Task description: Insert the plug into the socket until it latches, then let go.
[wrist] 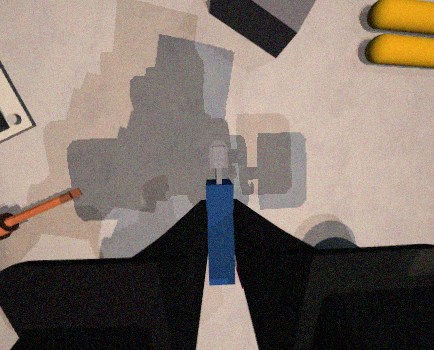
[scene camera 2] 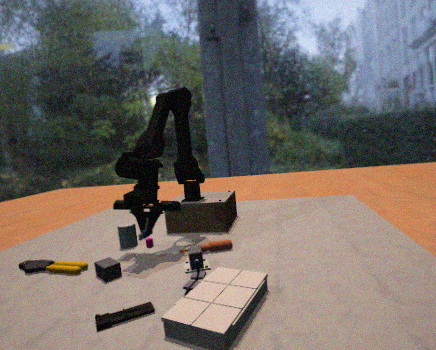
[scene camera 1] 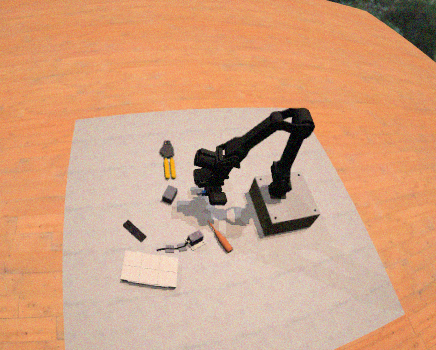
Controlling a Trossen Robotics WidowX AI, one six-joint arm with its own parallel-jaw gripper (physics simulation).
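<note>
The plug has a long blue body and a narrow, pale grey tip that points away from the hand. My gripper is shut on its blue body and holds it above the mat, with the tip sticking out beyond the fingers. The socket appears to be the small grey block on a pale plate with a dark cable, apart from the plug. In the wrist view a corner of the pale plate shows at the left edge; the socket's opening is hidden there.
An orange screwdriver lies between gripper and socket. Around them are a grey block, yellow-handled pliers, a black bar, a tiled box, a magenta piece and a dark cylinder.
</note>
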